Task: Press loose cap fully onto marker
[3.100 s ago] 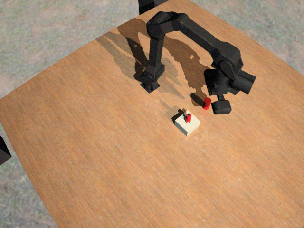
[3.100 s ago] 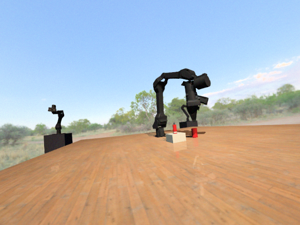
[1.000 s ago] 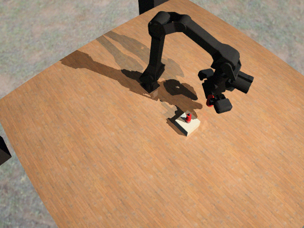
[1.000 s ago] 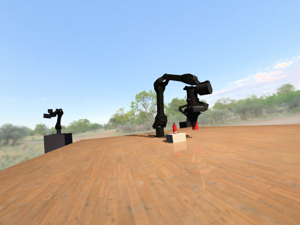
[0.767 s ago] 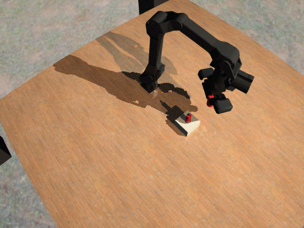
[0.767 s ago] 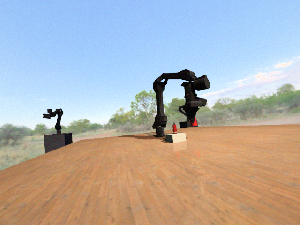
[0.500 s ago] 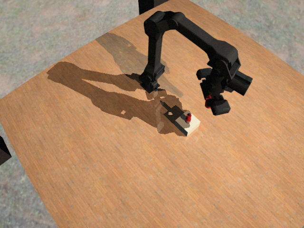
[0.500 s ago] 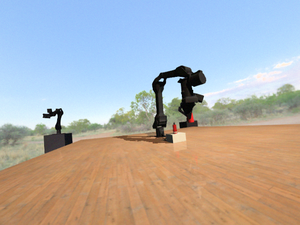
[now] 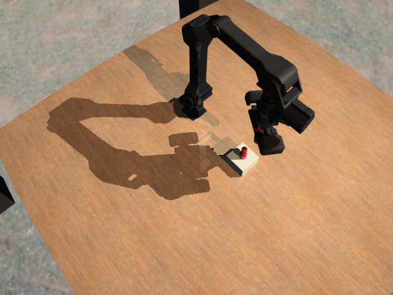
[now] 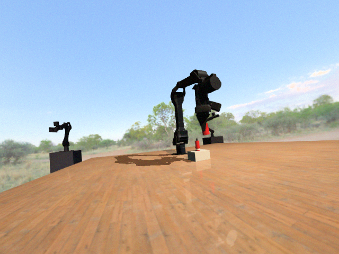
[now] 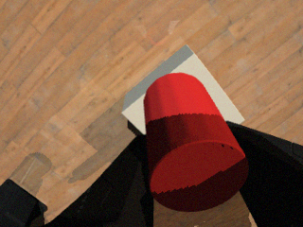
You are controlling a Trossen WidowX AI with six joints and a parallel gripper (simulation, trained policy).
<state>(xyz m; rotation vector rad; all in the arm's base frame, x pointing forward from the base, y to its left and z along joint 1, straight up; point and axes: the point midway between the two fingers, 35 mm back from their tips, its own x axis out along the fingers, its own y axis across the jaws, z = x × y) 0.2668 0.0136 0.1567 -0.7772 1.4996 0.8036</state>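
Now: the pale holder block 10 cm below my gripper tip, 4 cm to the right of it and 1 cm behind it. Also, from my gripper tip: red cap 1 cm above.
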